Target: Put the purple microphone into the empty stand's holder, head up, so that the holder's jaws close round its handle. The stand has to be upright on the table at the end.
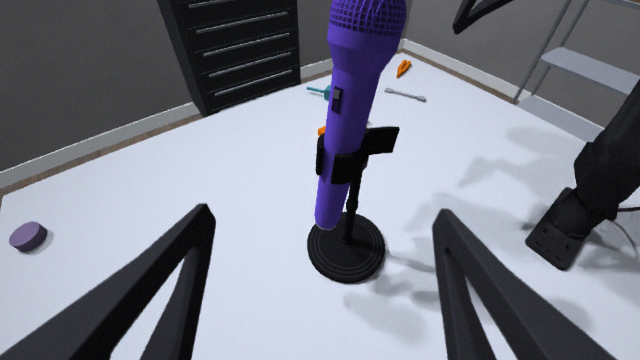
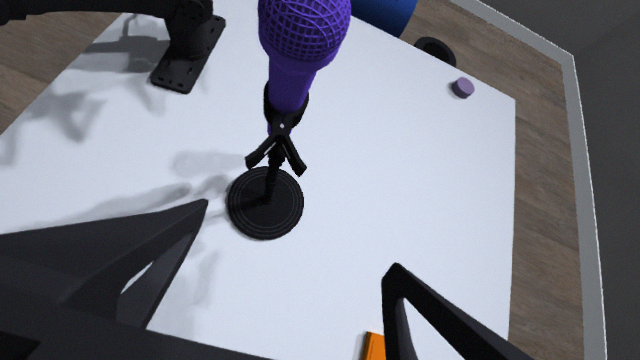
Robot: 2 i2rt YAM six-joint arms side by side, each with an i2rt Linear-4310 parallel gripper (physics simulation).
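Seen in the pictures: left gripper, fingertip midpoint: (image 1: 321, 214); right gripper, fingertip midpoint: (image 1: 410, 21) (image 2: 303, 243); left arm's base, link origin: (image 2: 191, 50); right arm's base, link origin: (image 1: 563, 225).
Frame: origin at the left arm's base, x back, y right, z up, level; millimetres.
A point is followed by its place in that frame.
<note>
The purple microphone (image 1: 354, 75) @[x -210, y 214, z 299 mm] (image 2: 292, 80) @[x -222, y 244, z 287 mm] sits head up, slightly tilted, in the stand's black holder. The holder's jaws (image 1: 346, 167) @[x -147, y 125, z 290 mm] (image 2: 302, 111) are round its handle. The black stand's round base (image 1: 367, 260) @[x -179, y 252, z 14 mm] (image 2: 265, 225) @[x -231, y 291, z 14 mm] lies flat on the table and the stand is upright. My left gripper (image 1: 321, 214) @[x -147, y 125, z 290 mm] is open and empty, back from the microphone and stand. My right gripper (image 2: 303, 243) @[x -252, y 348, z 301 mm] is open and empty, with the stand beyond its fingertips.
A purple disc (image 1: 28, 236) @[x -586, y -148, z 19 mm] (image 2: 463, 87) @[x -592, y -144, z 19 mm] lies near the table edge. An orange block (image 2: 375, 346) @[x -434, y 426, z 18 mm] lies by the right gripper's finger. Orange pliers (image 1: 403, 68) @[x -523, y 847, z 12 mm], a grey wrench (image 1: 406, 95) @[x -424, y 719, z 4 mm] and a teal tool (image 1: 327, 92) @[x -558, y 536, z 25 mm] lie at the back. A black drawer cabinet (image 1: 245, 55) stands beyond.
</note>
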